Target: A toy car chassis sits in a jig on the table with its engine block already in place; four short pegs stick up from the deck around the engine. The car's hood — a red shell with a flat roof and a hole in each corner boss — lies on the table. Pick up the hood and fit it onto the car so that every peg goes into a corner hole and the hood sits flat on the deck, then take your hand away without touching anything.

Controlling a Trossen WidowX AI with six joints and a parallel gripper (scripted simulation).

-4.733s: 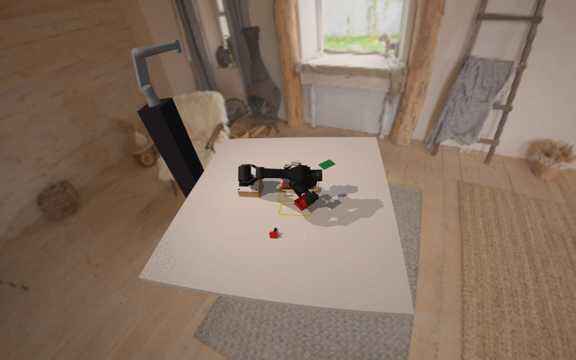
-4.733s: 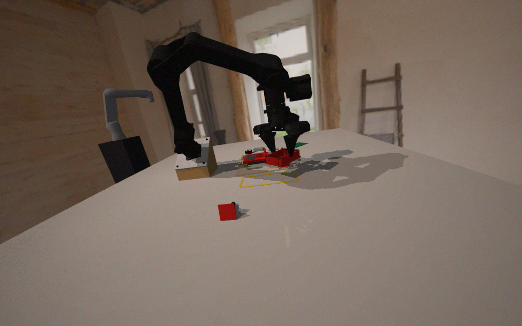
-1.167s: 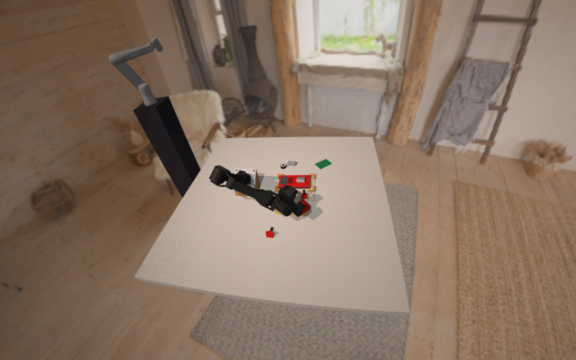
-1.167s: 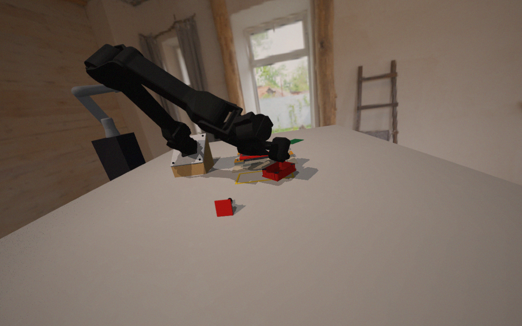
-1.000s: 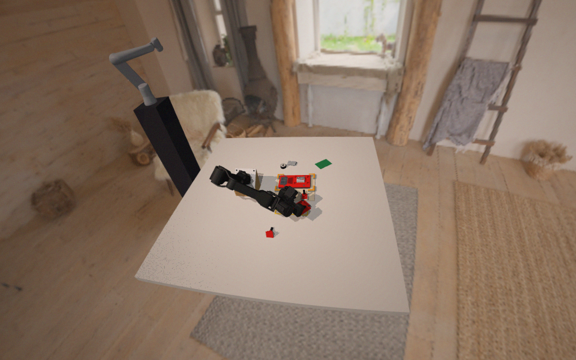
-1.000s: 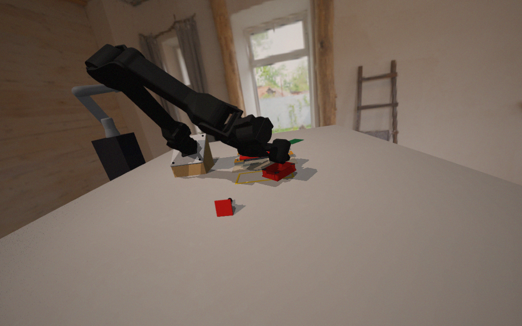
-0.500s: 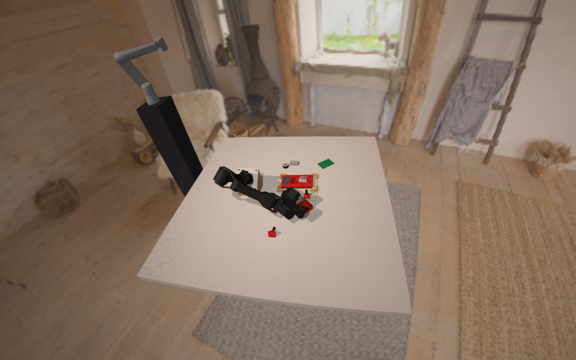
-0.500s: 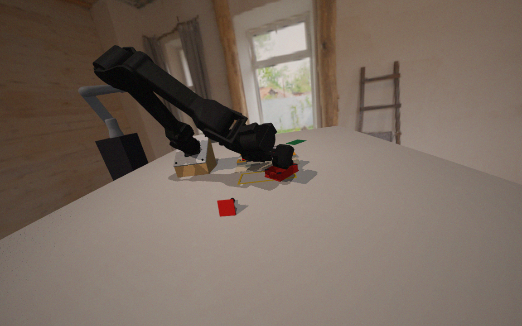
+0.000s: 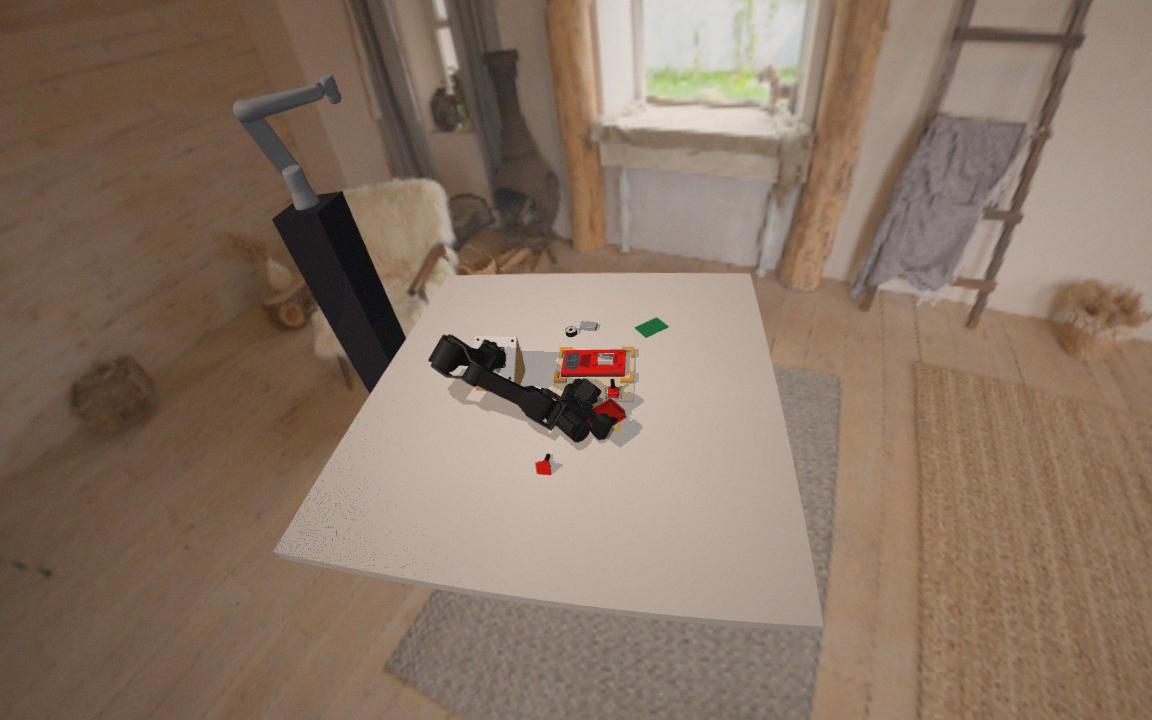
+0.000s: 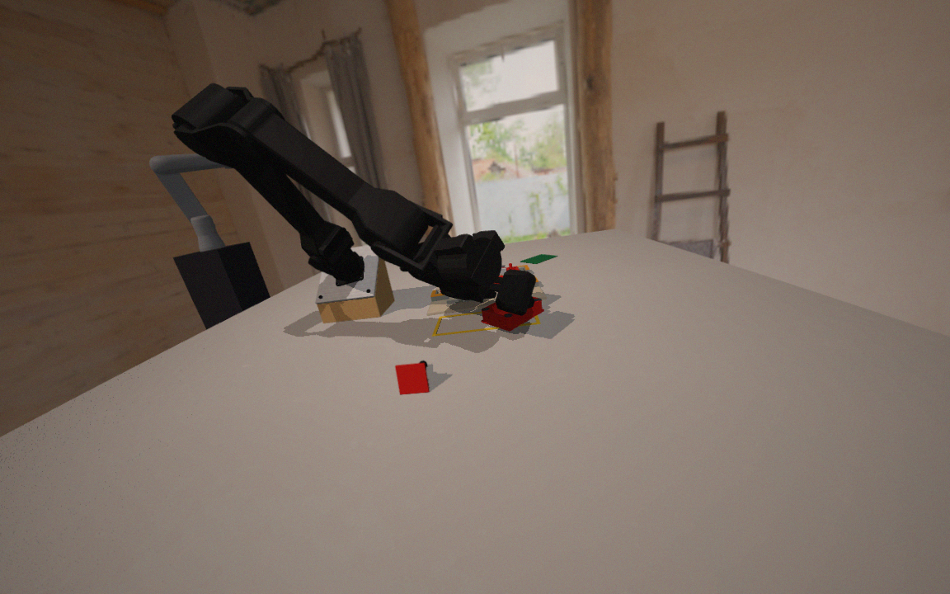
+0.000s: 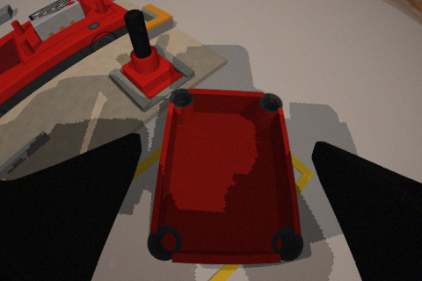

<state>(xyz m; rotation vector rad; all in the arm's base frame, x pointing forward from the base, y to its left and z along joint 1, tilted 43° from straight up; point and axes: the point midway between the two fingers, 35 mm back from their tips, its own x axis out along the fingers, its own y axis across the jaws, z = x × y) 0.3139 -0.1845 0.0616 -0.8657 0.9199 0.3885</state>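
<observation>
My gripper tip is now 20 mm above the red hood. Also, from my gripper tip: jig: 190 mm to the left, 40 mm behind, 20 mm below; then green patch: 410 mm to the left, 150 mm ahead, 30 mm below.
</observation>
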